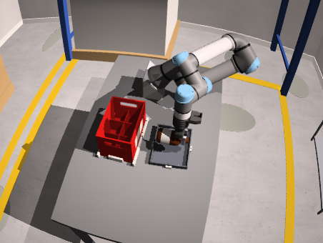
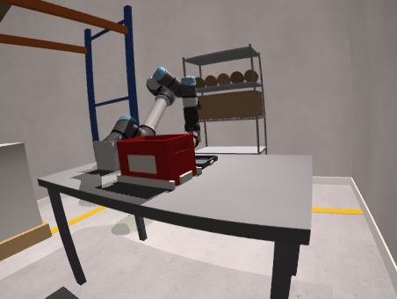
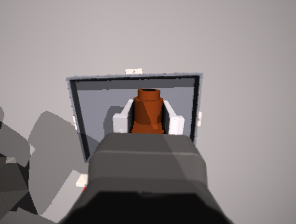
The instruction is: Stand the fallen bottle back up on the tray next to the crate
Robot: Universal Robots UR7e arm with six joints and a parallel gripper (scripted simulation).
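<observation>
My hand is 10 mm past the bottle, 50 mm to the left of it and 10 mm above it. Round my hand: tray: 30 mm behind, 50 mm to the right, 110 mm below; red crate: 50 mm behind, 320 mm to the right, 40 mm below.
</observation>
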